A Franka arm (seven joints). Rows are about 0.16 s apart.
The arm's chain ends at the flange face. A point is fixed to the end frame.
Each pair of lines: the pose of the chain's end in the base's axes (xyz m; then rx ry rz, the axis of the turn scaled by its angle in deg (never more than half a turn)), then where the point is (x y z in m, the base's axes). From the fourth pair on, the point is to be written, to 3 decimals.
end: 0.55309 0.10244 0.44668 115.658 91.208 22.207
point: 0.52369 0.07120 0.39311
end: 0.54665 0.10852 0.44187 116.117 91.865 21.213
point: 0.51631 0.07723 0.38885
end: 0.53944 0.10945 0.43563 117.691 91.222 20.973
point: 0.50805 0.07941 0.38251
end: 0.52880 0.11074 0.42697 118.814 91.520 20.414
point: 0.496 0.081 0.374
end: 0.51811 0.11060 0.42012 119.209 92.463 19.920
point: 0.485 0.081 0.368
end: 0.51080 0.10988 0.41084 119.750 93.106 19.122
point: 0.477 0.081 0.359
